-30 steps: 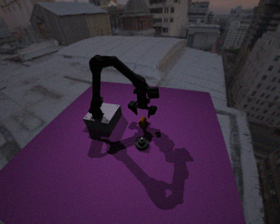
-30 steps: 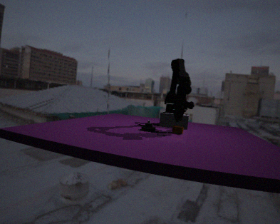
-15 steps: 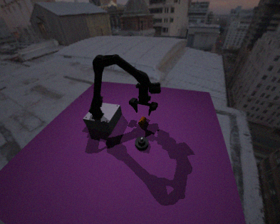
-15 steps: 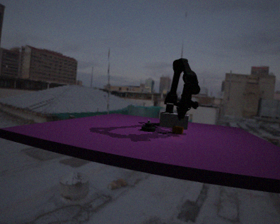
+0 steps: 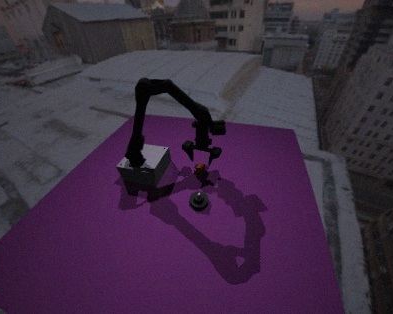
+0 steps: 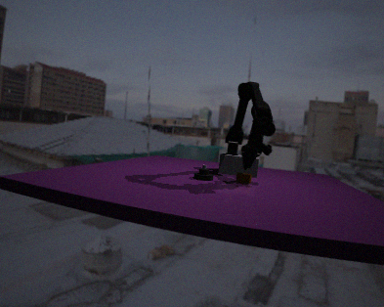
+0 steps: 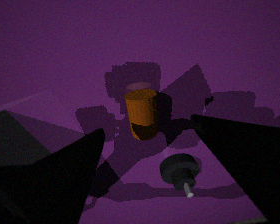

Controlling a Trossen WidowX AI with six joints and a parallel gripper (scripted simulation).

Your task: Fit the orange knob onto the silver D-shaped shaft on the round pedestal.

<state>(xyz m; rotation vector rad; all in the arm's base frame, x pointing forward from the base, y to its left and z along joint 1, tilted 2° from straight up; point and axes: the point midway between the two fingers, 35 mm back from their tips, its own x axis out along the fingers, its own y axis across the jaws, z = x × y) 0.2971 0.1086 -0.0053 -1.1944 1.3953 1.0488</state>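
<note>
The orange knob is 40 mm below my gripper tip. Also, from my gripper tip: round dark pedestal (40 mm ahead, 180 mm to the right, 30 mm below).
</note>
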